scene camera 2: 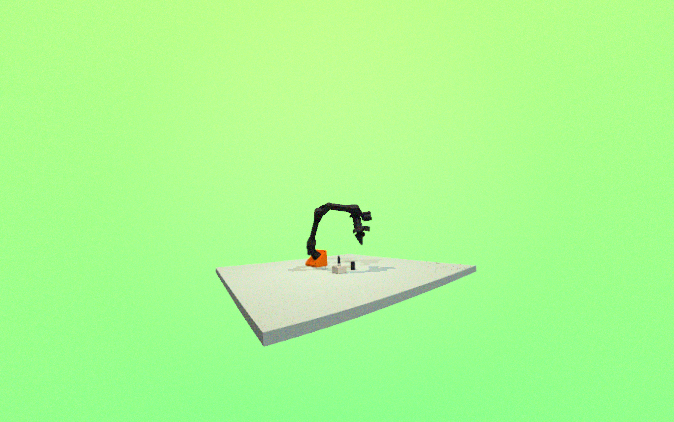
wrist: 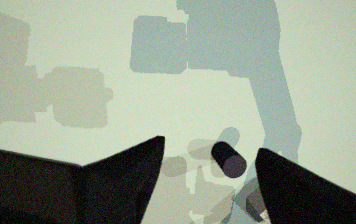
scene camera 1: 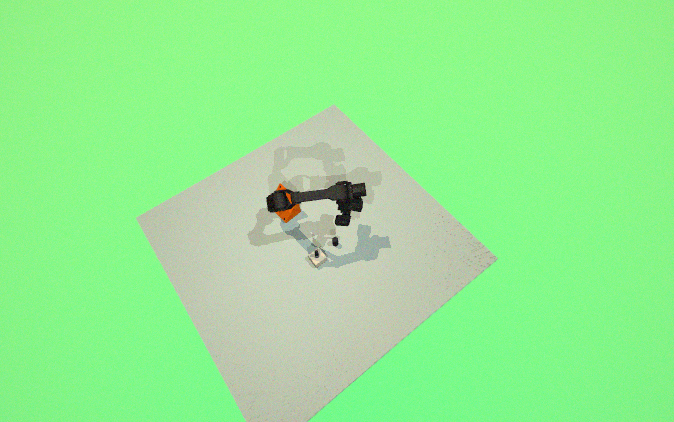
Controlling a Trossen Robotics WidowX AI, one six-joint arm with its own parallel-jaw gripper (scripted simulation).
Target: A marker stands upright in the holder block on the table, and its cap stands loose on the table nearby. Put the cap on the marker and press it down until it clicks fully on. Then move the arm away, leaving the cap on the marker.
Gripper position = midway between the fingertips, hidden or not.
In view: my gripper [wrist: 210, 150] and a marker cap [wrist: 233, 165].
